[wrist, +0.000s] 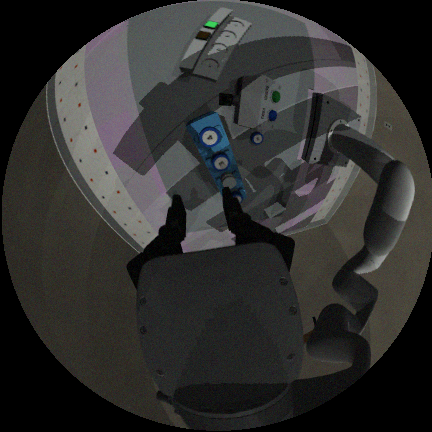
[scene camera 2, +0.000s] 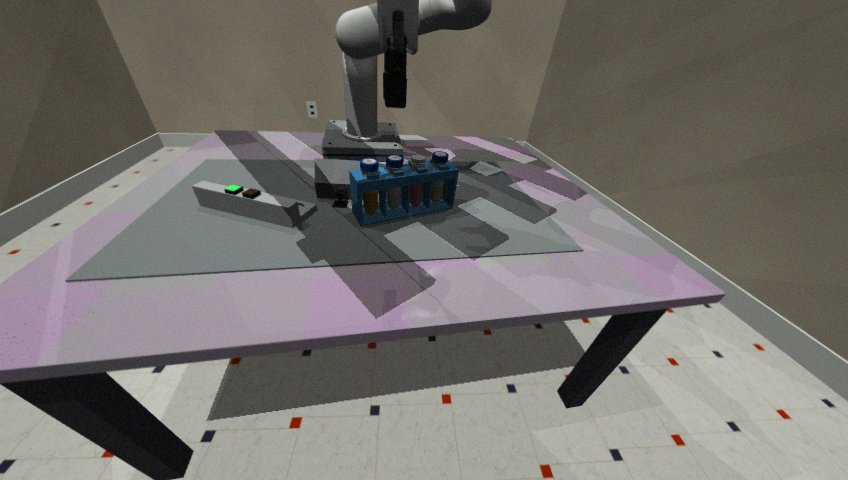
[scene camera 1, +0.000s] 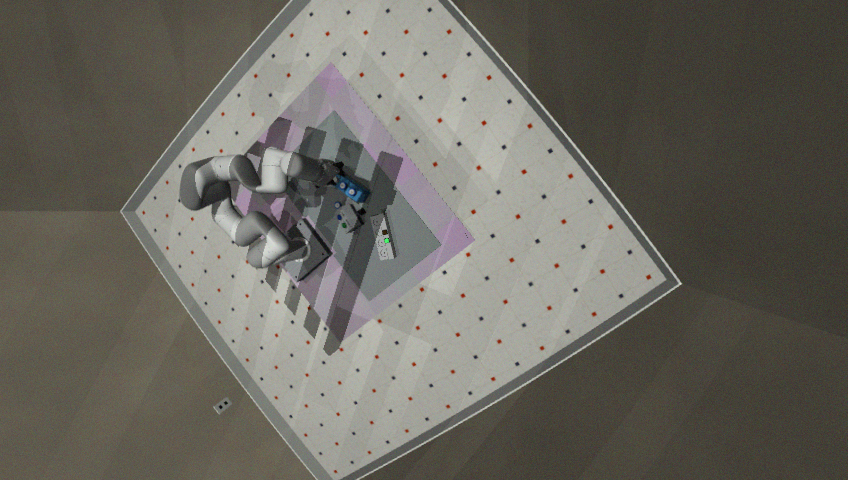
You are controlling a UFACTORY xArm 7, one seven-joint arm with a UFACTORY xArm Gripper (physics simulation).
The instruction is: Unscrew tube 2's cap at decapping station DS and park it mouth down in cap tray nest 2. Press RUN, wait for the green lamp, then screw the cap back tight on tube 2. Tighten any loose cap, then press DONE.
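Places are measured from the arm's base along level axes (x ahead, y left, z up), in millimetres.
Pixels of known places: gripper, between the fingertips: [wrist: 202,199] [scene camera 2: 394,103] [scene camera 1: 338,177]; arm's base, origin of its link: [wrist: 337,135] [scene camera 2: 362,134] [scene camera 1: 300,249].
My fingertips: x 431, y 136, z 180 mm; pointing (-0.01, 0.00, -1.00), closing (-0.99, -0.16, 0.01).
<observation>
For each thing: its top centre in the pictures, then the offset to it from my fingertips.
- blue rack, centre of its top: [scene camera 2: 406,166] [wrist: 223,169] [scene camera 1: 340,182] 124 mm down, 52 mm back, 23 mm left
- cap tray, centre of its top: [scene camera 2: 252,183] [scene camera 1: 380,237] 174 mm down, 22 mm back, 282 mm right
- blue RUN button, centre of its top: [wrist: 273,115] [scene camera 1: 338,217] 152 mm down, 149 mm back, 103 mm right
- green DONE button, centre of its top: [wrist: 277,96] [scene camera 1: 343,225] 152 mm down, 147 mm back, 148 mm right
- grey cap, centre of its top: [scene camera 2: 418,157] [wrist: 229,182] 108 mm down, 64 mm back, 46 mm left
- grey control box, centre of its top: [wrist: 268,103] [scene camera 2: 342,157] [scene camera 1: 343,219] 143 mm down, 126 mm back, 125 mm right
Tube 2 stands upright at the decapping station, its blue-rimmed cap marked 2 [scene camera 1: 338,204] [wrist: 257,138] on top; in scene camera 2 it is hidden. My gripper [scene camera 1: 338,172] [scene camera 2: 395,105] [wrist: 202,199] is partly open and empty, high above the far end of the blue rack [scene camera 1: 361,195] [scene camera 2: 357,202] [wrist: 205,121]. The cap tray [scene camera 1: 389,253] [scene camera 2: 246,204] [wrist: 204,69] shows no cap in its nests. Its green lamp [scene camera 1: 386,240] [scene camera 2: 233,188] [wrist: 212,24] is lit. The blue RUN button [scene camera 1: 339,217] [wrist: 272,115] and green DONE button [scene camera 1: 343,225] [wrist: 276,96] are on the grey box. Cap tightness cannot be told.
The rack holds tubes with blue caps and one grey cap [scene camera 2: 417,160] [wrist: 229,181]. The grey control box [scene camera 1: 352,217] [scene camera 2: 331,179] [wrist: 251,102] stands beside the rack. My arm's base [scene camera 1: 304,264] [scene camera 2: 361,147] [wrist: 320,127] is at the table's back.
</observation>
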